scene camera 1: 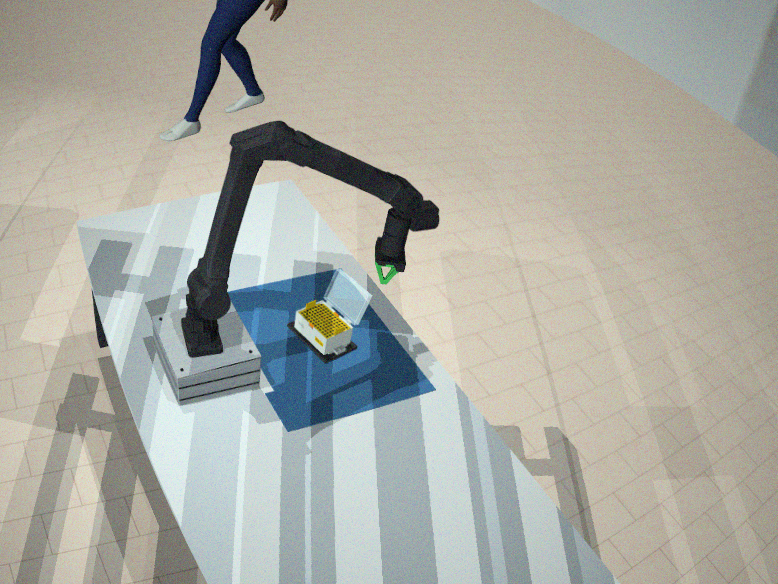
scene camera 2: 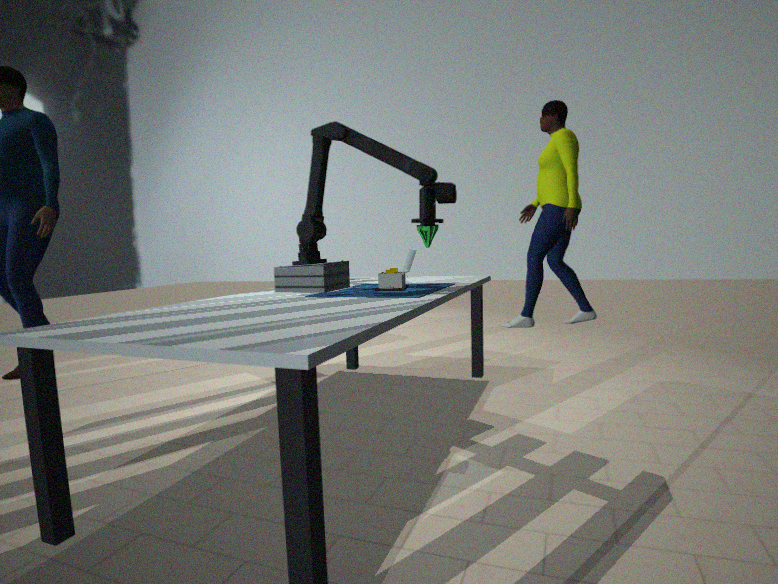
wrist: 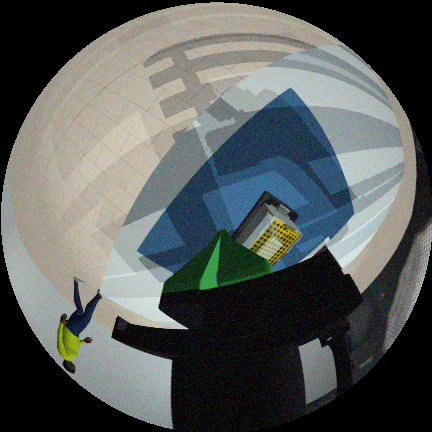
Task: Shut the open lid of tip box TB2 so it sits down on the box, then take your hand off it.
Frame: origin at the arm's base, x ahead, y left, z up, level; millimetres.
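Where they show: gripper, fingertip midpoint: [scene camera 1: 383, 283] [scene camera 2: 427, 247] [wrist: 223, 235]; arm's base at its link origin: [scene camera 1: 201, 337] [scene camera 2: 310, 264].
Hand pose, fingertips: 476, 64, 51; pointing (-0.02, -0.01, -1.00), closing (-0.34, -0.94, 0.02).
Note:
Each offset is from my fingertips to the top centre of the thing, as dx, dy, dz. "spot": to the spot under its first point. Level surfaces: height alone.
Tip box TB2 [scene camera 1: 317, 338] [scene camera 2: 391, 281] [wrist: 276, 242] is a white box with a yellow tip rack on top. It sits upright on a dark base plate @(spot: -160, -93, -141) [scene camera 1: 326, 359]. Its clear lid @(-81, +17, +5) [scene camera 1: 348, 296] [scene camera 2: 409, 260] stands open, tilted up and back from the box's edge on the side away from the robot's base. In the wrist view the lid cannot be made out clearly. My gripper [scene camera 1: 383, 282] [scene camera 2: 427, 246] [wrist: 223, 235] has green fingers, shut together with nothing between them. It hangs above and beyond the lid, on its outer side, apart from it.
The box's plate lies on a blue mat @(dz -149) [scene camera 1: 298, 414] [scene camera 2: 433, 289] [wrist: 320, 165] on the table @(dz -152) [scene camera 1: 351, 502] [scene camera 2: 188, 339]. The arm stands on a grey block [scene camera 1: 216, 380] [scene camera 2: 301, 279] beside the mat. People [scene camera 1: 216, 62] [scene camera 2: 559, 169] [wrist: 67, 340] stand off the table.

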